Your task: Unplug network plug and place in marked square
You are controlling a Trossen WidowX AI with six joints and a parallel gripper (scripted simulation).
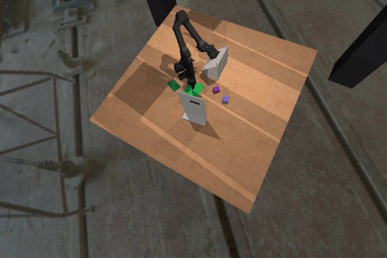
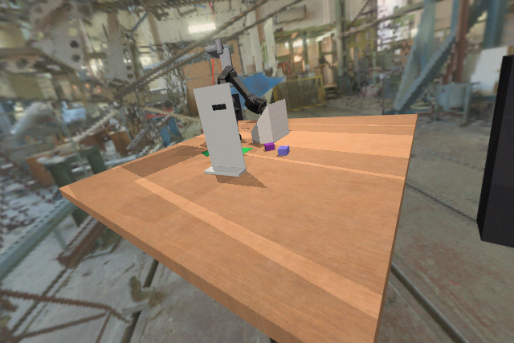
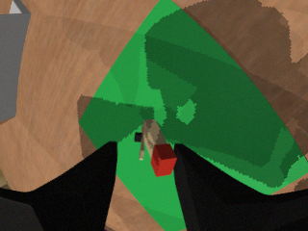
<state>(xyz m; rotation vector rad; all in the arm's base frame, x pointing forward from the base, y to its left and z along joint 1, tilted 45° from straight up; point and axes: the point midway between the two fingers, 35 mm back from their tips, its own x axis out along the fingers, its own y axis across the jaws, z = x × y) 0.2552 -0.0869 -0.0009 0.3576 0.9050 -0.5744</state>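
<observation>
Now: the network plug right at my gripper tip. The rest, counted from my gripper tip: grey panel: 19 cm ahead, 14 cm to the left, 13 cm above; then green marked square: 1 cm behind, 2 cm below.
</observation>
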